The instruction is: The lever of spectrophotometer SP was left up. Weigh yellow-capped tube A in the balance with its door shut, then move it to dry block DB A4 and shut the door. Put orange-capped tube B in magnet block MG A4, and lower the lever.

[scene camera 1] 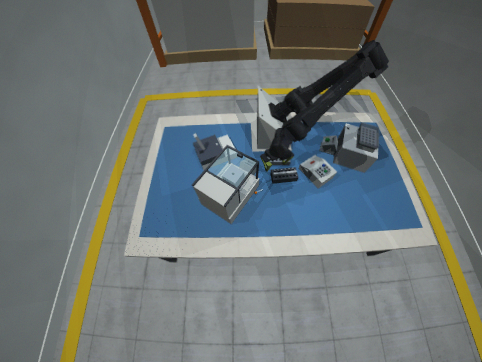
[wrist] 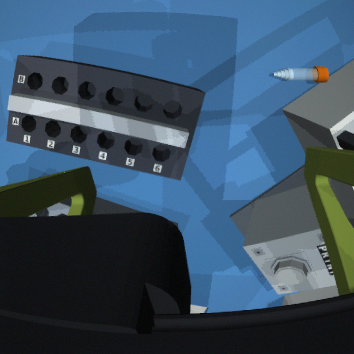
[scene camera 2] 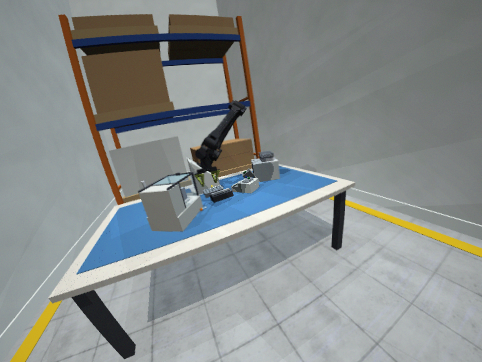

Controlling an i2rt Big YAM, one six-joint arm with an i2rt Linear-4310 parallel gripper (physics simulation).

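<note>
The orange-capped tube B [scene camera 1: 257, 192] [scene camera 2: 201, 209] [wrist: 302, 74] lies on its side on the blue mat, beside the balance [scene camera 1: 216, 194] [scene camera 2: 162, 209]. The black magnet block [scene camera 1: 284, 175] [scene camera 2: 221, 195] [wrist: 100, 112] has rows A and B; its wells look empty in the wrist view, A4 included. My gripper [scene camera 1: 278, 162] [scene camera 2: 208, 182] [wrist: 197, 169] is wide open and empty, above and behind the block. A dark instrument [scene camera 1: 207, 149] with a raised pale lever stands behind the balance. The yellow-capped tube A cannot be made out. Whether the balance door is shut is unclear.
A grey box with a dark well grid [scene camera 1: 367, 136] [scene camera 2: 266, 156] stands at the right. A white keypad unit [scene camera 1: 319, 171] [scene camera 2: 247, 185] and a small grey unit [scene camera 1: 329, 143] stand between it and the magnet block. A tall white panel [scene camera 1: 267, 125] stands behind my gripper.
</note>
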